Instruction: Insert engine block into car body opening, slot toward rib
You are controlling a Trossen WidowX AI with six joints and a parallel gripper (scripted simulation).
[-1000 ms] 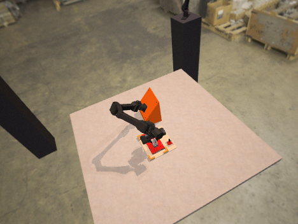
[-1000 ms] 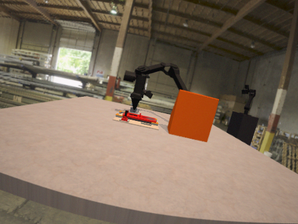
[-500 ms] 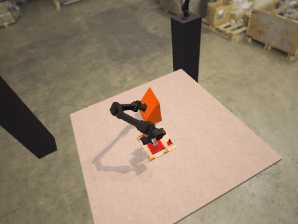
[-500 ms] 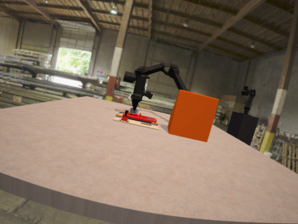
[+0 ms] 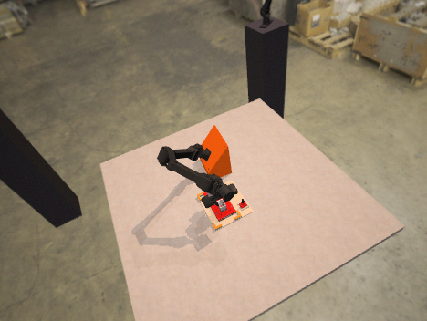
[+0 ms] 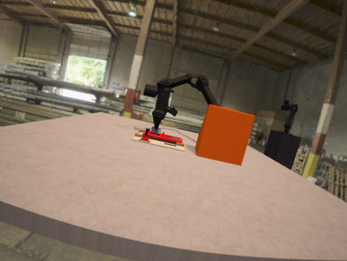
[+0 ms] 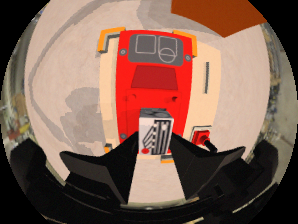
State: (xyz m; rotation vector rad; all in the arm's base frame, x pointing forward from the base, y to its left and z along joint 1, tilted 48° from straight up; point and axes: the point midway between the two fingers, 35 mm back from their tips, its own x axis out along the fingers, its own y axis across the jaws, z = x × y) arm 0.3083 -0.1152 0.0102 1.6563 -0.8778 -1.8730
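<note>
My gripper tip is now 11 cm to the right of the black peg, 4 cm short of it and 2 cm above it. From my gripper tip the other things lie so: engine block: 1 cm below.
</note>
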